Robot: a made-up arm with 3 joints.
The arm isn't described. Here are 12 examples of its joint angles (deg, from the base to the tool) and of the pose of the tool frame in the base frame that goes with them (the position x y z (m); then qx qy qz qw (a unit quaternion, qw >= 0)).
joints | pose
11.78 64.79 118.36 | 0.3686 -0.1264 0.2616 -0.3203 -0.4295 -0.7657 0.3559
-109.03 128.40 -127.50 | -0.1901 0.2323 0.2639 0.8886 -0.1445 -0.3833 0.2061
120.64 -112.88 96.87 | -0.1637 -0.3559 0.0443 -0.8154 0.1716 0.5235 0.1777
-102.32 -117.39 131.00 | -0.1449 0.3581 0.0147 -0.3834 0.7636 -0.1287 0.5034
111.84 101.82 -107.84 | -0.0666 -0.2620 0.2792 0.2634 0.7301 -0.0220 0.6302
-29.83 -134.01 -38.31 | 0.2165 0.1779 0.0922 0.9180 -0.0681 0.2188 0.3236
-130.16 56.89 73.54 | -0.2183 0.3167 0.2121 0.0978 -0.4662 0.4170 0.7741
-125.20 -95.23 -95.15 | -0.1602 0.2084 0.0163 -0.7134 -0.1915 -0.6327 0.2325
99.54 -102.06 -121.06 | -0.0151 -0.2778 -0.0068 -0.2697 -0.7292 0.1174 0.6179
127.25 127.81 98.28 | -0.1788 -0.3537 0.2250 0.8695 -0.2246 0.4056 0.1702
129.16 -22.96 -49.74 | -0.2236 -0.1646 0.1164 0.0019 -0.1990 -0.6261 0.7539
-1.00 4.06 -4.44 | 0.3091 -0.0379 0.1501 -0.0354 0.0011 0.0474 0.9982
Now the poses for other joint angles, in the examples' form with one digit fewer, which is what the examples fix.
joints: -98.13 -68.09 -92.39
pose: 0.009 0.266 0.030 -0.559 -0.028 -0.825 0.076
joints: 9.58 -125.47 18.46
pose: 0.334 -0.030 0.104 0.886 0.069 -0.111 0.444
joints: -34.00 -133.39 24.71
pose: 0.265 0.217 0.106 0.800 0.450 0.032 0.394
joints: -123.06 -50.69 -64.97
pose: -0.094 0.252 0.073 -0.374 -0.208 -0.902 0.063
